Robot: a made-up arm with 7 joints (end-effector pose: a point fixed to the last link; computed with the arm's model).
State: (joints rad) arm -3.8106 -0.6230 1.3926 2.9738 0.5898 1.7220 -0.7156
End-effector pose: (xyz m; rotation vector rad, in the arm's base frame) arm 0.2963 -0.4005 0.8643 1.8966 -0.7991 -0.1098
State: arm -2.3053 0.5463 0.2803 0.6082 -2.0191 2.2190 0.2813
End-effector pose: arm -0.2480 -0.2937 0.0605 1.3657 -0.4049 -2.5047
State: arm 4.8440 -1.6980 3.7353 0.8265 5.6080 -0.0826 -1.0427
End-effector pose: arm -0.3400 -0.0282 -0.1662 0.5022 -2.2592 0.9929
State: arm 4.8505 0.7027 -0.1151 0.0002 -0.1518 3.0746 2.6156
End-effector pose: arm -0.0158 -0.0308 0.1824 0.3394 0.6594 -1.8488
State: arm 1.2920 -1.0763 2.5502 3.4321 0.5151 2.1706 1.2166
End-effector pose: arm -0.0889 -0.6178 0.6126 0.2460 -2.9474 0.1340
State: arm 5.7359 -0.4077 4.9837 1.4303 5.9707 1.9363 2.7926
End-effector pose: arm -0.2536 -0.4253 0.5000 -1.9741 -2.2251 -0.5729
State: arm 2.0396 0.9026 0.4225 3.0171 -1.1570 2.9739 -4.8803
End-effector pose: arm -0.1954 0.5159 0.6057 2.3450 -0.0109 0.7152
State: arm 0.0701 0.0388 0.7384 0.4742 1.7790 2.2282 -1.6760
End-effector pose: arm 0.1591 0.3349 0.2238 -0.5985 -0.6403 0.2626
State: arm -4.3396 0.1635 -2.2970 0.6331 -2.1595 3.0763 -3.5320
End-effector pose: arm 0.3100 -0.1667 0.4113 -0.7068 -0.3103 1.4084
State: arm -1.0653 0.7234 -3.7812 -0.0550 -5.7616 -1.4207 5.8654
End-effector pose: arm 0.0727 0.2206 0.2923 -1.5739 -0.5998 -1.5739
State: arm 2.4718 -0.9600 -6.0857 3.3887 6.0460 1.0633 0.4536
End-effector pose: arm 0.5933 -0.4243 0.6139 0.0214 0.1499 -0.1916
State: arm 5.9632 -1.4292 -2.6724 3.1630 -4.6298 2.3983 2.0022
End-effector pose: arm -0.6683 0.1419 0.4603 0.5842 1.2629 -0.8923
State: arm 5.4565 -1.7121 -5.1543 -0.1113 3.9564 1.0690 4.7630
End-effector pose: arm 0.2249 -0.1057 0.3699 -0.5242 0.4003 -2.4717
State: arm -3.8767 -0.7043 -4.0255 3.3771 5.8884 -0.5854 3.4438
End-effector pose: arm 0.4137 -0.0772 0.8694 -0.8109 0.2915 -1.3846
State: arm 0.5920 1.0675 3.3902 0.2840 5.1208 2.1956 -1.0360
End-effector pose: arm -0.1956 -0.0700 0.4164 -1.1057 1.3920 1.3887
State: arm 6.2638 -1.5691 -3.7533 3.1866 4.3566 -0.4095 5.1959
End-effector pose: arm -0.7777 -0.0814 0.2239 -2.2840 -0.8311 1.7887
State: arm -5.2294 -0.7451 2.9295 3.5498 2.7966 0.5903 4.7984
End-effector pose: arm -0.1264 -0.3202 0.9758 0.4699 0.1922 2.2202
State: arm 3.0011 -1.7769 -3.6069 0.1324 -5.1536 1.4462 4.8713
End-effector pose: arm -0.2310 0.0196 0.1051 -1.1216 1.3762 1.4185
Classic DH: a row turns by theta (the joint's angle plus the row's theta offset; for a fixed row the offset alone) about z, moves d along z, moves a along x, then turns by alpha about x. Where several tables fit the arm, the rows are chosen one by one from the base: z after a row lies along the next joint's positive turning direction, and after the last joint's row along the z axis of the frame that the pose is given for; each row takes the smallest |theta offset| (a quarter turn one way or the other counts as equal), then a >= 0, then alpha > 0; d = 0 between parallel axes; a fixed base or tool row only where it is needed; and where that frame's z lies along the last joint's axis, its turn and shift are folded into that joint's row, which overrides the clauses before.
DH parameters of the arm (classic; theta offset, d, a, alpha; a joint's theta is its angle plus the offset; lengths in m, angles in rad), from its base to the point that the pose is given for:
joint 1: 0 0.2545 0 -1.5708
joint 2: 0 0 0 1.5708
joint 3: 0 0.2991 0.052 1.5708
joint 4: 0 0 0.0959 1.5708
joint 5: 0 0.4237 0 1.5708
joint 6: 0 0 0.0728 -1.5708
joint 7: 0 0.093 0 0

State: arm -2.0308 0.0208 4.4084 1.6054 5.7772 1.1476 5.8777
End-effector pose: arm -0.4026 0.4124 0.6238 -0.3624 -2.8527 -1.0246
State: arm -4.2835 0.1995 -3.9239 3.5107 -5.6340 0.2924 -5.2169
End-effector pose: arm 0.0062 0.3862 0.9492 0.1404 0.3726 2.8533
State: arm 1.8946 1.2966 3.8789 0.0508 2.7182 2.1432 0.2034
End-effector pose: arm 0.2634 -0.0873 0.3868 -1.0015 0.4648 -0.4499
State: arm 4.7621 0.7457 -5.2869 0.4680 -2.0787 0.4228 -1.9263
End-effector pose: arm 0.3238 -0.0178 0.0268 -0.1811 2.8302 0.0442
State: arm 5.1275 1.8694 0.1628 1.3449 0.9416 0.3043 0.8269
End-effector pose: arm 0.1021 -0.0730 -0.4035 -0.2159 2.7294 1.1469
